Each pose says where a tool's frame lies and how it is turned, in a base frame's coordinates. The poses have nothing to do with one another.
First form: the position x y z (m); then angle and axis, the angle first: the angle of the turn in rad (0 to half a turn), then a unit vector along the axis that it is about.
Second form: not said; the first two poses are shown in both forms.
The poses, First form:
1: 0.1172, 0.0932, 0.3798, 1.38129, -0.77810, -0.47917, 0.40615
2: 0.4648, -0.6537, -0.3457, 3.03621, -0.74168, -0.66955, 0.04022
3: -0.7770, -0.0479, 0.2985, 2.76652, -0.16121, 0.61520, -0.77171
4: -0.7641, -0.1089, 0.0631, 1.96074, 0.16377, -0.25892, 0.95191
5: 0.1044, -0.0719, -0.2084, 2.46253, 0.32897, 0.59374, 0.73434
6: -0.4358, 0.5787, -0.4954, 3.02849, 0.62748, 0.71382, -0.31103
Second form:
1: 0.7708, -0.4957, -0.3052, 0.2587, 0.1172, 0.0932, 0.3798
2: 0.0527, -0.7406, -0.6686, 0.0402, 0.4648, -0.6537, -0.3457
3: 0.1864, -0.1584, 0.6044, -0.7582, -0.7770, -0.0479, 0.2985
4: 0.5567, 0.1360, -0.2151, 0.7908, -0.7641, -0.1089, 0.0631
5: 0.3330, 0.3102, 0.5598, 0.6924, 0.1044, -0.0719, -0.2084
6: 0.0565, 0.6265, 0.7127, -0.3105, -0.4358, 0.5787, -0.4954
